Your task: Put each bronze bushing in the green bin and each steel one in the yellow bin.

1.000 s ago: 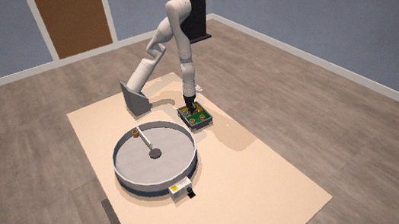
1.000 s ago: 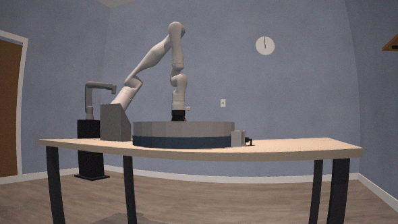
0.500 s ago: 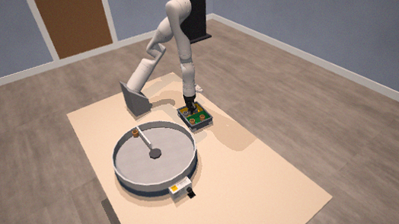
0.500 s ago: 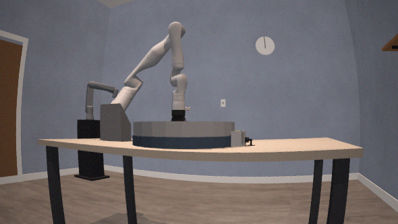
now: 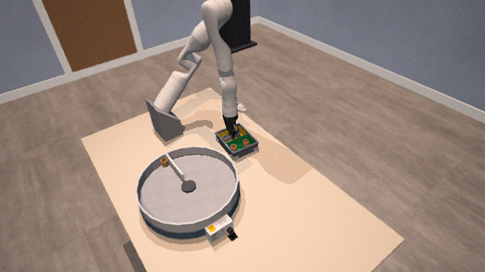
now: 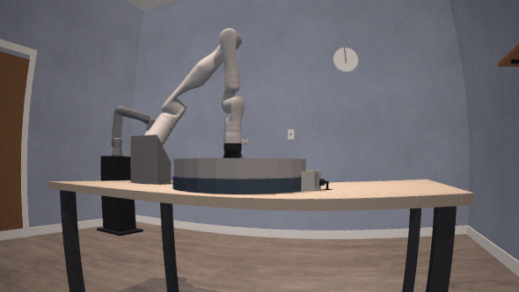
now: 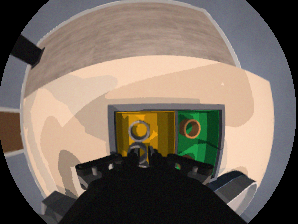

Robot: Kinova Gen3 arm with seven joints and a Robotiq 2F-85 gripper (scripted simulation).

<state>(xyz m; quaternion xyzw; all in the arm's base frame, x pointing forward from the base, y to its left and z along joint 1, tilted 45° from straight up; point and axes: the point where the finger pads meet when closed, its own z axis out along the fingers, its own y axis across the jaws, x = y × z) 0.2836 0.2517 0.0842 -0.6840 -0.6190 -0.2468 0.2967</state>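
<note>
Right now my hand is 50 mm short of the bin and 10 mm above it. From my hand the other things lie so: grey turntable: 190 mm ahead, 350 mm to the right, 20 mm above.
</note>
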